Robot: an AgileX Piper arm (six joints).
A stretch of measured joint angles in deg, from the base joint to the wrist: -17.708 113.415 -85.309 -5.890 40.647 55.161; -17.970 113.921 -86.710 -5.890 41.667 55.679; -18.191 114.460 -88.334 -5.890 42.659 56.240; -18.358 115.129 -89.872 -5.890 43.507 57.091; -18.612 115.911 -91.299 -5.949 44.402 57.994; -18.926 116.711 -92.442 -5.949 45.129 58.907; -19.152 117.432 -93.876 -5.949 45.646 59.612; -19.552 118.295 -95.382 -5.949 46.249 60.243; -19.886 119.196 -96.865 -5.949 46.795 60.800
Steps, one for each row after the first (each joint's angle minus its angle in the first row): -0.262 0.506 -1.401 0.000 1.020 0.518; -0.483 1.045 -3.025 0.000 2.012 1.079; -0.650 1.714 -4.563 0.000 2.860 1.930; -0.904 2.496 -5.990 -0.059 3.755 2.833; -1.218 3.296 -7.133 -0.059 4.482 3.746; -1.444 4.017 -8.567 -0.059 4.999 4.451; -1.844 4.880 -10.073 -0.059 5.602 5.082; -2.178 5.781 -11.556 -0.059 6.148 5.639
